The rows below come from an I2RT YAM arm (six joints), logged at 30 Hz.
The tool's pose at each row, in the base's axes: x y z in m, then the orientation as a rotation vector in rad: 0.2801, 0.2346, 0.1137, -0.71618, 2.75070, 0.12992; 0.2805, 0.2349, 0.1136, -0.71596, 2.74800, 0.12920; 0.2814, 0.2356, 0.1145, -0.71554, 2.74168, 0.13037; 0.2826, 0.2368, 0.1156, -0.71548, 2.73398, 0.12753; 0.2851, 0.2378, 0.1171, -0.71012, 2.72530, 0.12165; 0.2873, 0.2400, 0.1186, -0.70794, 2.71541, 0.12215; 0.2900, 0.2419, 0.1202, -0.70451, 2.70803, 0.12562; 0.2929, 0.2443, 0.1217, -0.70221, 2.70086, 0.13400; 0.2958, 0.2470, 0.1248, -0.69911, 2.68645, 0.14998
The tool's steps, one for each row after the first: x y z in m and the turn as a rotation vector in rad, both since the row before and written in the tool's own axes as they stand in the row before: -0.0004, 0.0001, 0.0002, 0.00103, -0.00250, -0.00051; -0.0013, 0.0002, -0.0005, 0.00046, -0.00621, -0.00095; -0.0019, 0.0005, -0.0005, 0.00337, -0.00688, -0.00191; -0.0030, -0.0003, -0.0006, 0.00650, -0.00870, 0.00102; -0.0033, 0.0008, -0.0004, 0.00187, -0.00992, -0.00060; -0.0036, 0.0003, -0.0004, -0.00040, -0.00827, 0.00111; -0.0040, 0.0007, -0.0001, -0.00400, -0.00846, 0.00101; -0.0047, 0.0010, -0.0015, -0.00781, -0.01645, 0.00094
